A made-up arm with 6 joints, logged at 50 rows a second.
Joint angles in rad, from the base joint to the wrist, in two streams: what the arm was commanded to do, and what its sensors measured. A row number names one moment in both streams.
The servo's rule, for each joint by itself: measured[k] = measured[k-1] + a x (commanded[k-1-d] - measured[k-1]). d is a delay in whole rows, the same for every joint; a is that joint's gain. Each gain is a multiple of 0.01, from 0.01 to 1. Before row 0 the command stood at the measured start. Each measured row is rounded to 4 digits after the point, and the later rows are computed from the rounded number. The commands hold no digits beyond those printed.
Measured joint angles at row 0:
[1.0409 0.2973 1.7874 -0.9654 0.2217 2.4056]
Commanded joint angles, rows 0 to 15:
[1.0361 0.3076 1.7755 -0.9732 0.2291 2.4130]
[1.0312 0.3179 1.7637 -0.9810 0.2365 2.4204]
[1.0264 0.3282 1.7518 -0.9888 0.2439 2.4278]
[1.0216 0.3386 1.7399 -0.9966 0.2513 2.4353]
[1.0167 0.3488 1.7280 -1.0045 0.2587 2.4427]
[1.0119 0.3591 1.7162 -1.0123 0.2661 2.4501]
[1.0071 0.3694 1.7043 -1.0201 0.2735 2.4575]
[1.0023 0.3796 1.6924 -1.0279 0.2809 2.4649]
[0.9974 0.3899 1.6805 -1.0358 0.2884 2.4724]
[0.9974 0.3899 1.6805 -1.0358 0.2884 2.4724]
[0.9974 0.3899 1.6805 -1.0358 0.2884 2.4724]
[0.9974 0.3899 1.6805 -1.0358 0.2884 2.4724]
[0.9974 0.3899 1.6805 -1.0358 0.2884 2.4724]
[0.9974 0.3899 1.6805 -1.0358 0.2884 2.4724]
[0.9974 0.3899 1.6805 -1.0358 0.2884 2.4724]
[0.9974 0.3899 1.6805 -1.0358 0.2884 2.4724]
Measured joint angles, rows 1 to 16:
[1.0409 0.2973 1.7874 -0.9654 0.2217 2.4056]
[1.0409 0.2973 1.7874 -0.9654 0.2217 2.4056]
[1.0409 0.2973 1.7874 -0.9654 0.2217 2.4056]
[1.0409 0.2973 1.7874 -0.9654 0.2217 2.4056]
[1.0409 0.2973 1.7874 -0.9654 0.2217 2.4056]
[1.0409 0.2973 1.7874 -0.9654 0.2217 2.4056]
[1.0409 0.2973 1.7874 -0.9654 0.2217 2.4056]
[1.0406 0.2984 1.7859 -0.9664 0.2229 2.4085]
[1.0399 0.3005 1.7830 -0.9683 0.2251 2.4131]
[1.0390 0.3035 1.7789 -0.9710 0.2281 2.4188]
[1.0378 0.3074 1.7738 -0.9743 0.2318 2.4252]
[1.0363 0.3120 1.7678 -0.9782 0.2361 2.4320]
[1.0346 0.3172 1.7611 -0.9826 0.2409 2.4391]
[1.0327 0.3229 1.7537 -0.9875 0.2461 2.4463]
[1.0306 0.3291 1.7457 -0.9928 0.2517 2.4536]
[1.0283 0.3358 1.7372 -0.9984 0.2576 2.4609]
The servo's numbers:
d 7
a 0.07 0.11 0.13 0.13 0.16 0.39

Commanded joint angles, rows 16 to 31:
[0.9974 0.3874 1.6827 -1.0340 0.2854 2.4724]
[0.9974 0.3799 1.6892 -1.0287 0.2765 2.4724]
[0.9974 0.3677 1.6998 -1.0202 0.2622 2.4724]
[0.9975 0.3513 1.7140 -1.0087 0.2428 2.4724]
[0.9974 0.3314 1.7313 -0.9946 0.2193 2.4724]
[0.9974 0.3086 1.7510 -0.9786 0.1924 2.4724]
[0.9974 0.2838 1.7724 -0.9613 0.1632 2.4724]
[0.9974 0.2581 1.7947 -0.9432 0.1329 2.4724]
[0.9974 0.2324 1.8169 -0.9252 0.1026 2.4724]
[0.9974 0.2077 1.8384 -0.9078 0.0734 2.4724]
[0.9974 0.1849 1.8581 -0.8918 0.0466 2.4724]
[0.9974 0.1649 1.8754 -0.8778 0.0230 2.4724]
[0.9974 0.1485 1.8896 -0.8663 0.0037 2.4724]
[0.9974 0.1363 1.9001 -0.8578 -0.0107 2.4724]
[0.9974 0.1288 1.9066 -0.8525 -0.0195 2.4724]
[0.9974 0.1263 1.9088 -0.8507 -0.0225 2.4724]
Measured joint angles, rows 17 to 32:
[1.0261 0.3418 1.7298 -1.0033 0.2625 2.4654]
[1.0241 0.3471 1.7234 -1.0075 0.2666 2.4681]
[1.0222 0.3518 1.7178 -1.0112 0.2701 2.4698]
[1.0205 0.3560 1.7130 -1.0144 0.2730 2.4708]
[1.0189 0.3597 1.7088 -1.0172 0.2755 2.4714]
[1.0174 0.3630 1.7051 -1.0196 0.2776 2.4718]
[1.0160 0.3660 1.7019 -1.0217 0.2793 2.4720]
[1.0147 0.3684 1.6994 -1.0233 0.2803 2.4722]
[1.0135 0.3697 1.6981 -1.0240 0.2797 2.4723]
[1.0124 0.3695 1.6983 -1.0235 0.2769 2.4723]
[1.0114 0.3675 1.7003 -1.0216 0.2714 2.4723]
[1.0104 0.3635 1.7043 -1.0181 0.2631 2.4723]
[1.0095 0.3575 1.7104 -1.0130 0.2518 2.4723]
[1.0087 0.3494 1.7185 -1.0063 0.2376 2.4723]
[1.0079 0.3394 1.7284 -0.9981 0.2208 2.4723]
[1.0072 0.3276 1.7399 -0.9886 0.2019 2.4723]

